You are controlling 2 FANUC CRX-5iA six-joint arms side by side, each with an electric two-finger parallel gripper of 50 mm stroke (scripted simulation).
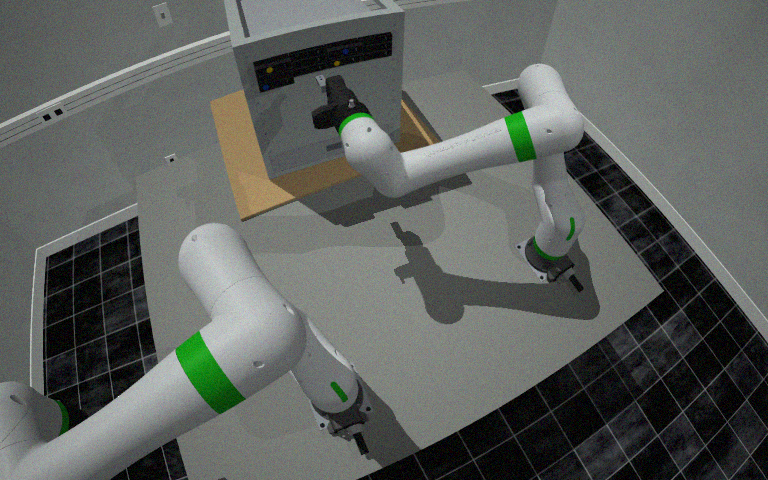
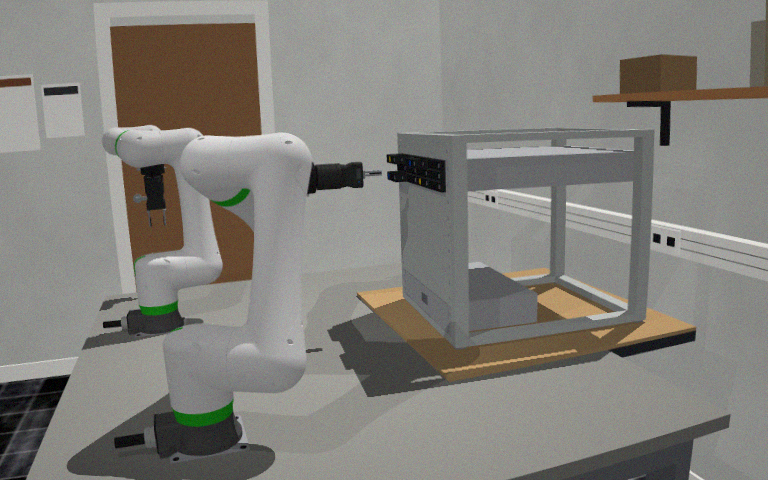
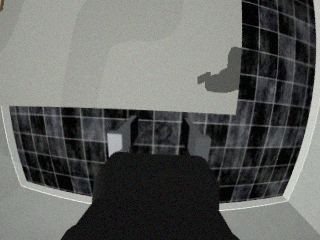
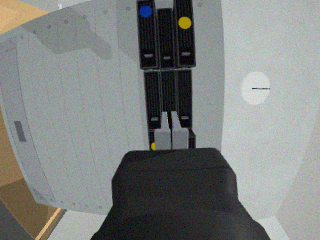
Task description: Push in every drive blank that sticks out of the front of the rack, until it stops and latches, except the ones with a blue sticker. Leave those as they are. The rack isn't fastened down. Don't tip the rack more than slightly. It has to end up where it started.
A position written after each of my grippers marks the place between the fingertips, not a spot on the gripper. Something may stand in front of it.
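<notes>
A grey rack appears at [image 2: 434, 226], [image 1: 282, 120] and [image 4: 80, 106]; in image 3 the rack is out of frame. My right gripper is visible at [image 2: 380, 172] and [image 4: 169, 120]. My left gripper is visible at [image 3: 160, 126].
</notes>
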